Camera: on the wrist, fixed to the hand. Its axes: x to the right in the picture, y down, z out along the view.
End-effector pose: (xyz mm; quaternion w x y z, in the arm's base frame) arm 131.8 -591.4 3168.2 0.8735 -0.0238 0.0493 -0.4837
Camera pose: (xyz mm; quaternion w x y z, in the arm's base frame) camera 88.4 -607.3 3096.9 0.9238 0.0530 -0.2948 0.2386
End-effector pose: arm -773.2 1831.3 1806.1 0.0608 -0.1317 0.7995 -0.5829
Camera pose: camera -782.0 1890.8 1866.1 0.6730 0.2785 0.4927 -0.4762
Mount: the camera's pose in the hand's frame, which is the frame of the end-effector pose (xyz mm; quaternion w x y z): -4.9 -38.6 -75.5 0.6757 0.1991 -0.2831 0.6509
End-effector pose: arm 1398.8 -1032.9 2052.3 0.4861 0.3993 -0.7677 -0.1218
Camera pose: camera 1482.6 -1039.3 2064.5 0.1109 -0.1676 -0.9405 0.2739
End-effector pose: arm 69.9 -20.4 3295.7 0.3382 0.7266 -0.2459 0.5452
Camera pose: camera 49.3 62.0 3295.7 0.3406 -0.5526 0.6263 -0.4318
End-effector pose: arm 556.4 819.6 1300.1 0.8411 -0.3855 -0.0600 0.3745
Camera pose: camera 604.9 754.4 1275.3 0.3843 -0.0261 0.0468 0.9216
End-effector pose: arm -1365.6 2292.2 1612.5 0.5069 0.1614 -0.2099 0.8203
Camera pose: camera -1332.7 2342.2 1552.2 0.2830 -0.3056 0.2271 -0.8803
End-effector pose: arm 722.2 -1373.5 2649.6 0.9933 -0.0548 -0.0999 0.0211
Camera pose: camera 733.8 -1420.0 2579.5 0.6400 0.1017 -0.3088 0.6962
